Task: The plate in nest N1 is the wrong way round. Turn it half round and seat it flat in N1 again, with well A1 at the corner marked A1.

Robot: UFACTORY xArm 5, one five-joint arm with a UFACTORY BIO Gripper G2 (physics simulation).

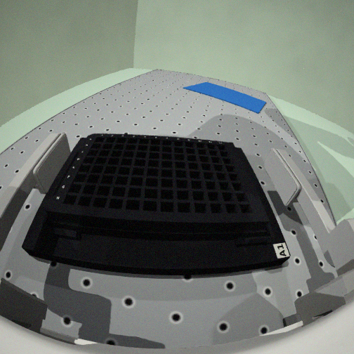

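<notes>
A black plate (pixel 159 176) with a grid of square wells lies in the black nest (pixel 165 256); it looks flat. Small pale marks run along the plate's left and far edges and meet at its far left corner. The nest's white A1 label (pixel 281 250) is at its near right corner, diagonally opposite. My gripper (pixel 169 172) is open, with one finger pad to the left of the plate and one to the right. Nothing is held between them. How high the fingertips are over the nest is hard to tell.
A blue rectangle (pixel 227 97) lies farther back on the grey perforated board (pixel 176 300). Shadows of the arm and gripper fall across the board. Pale green walls stand behind.
</notes>
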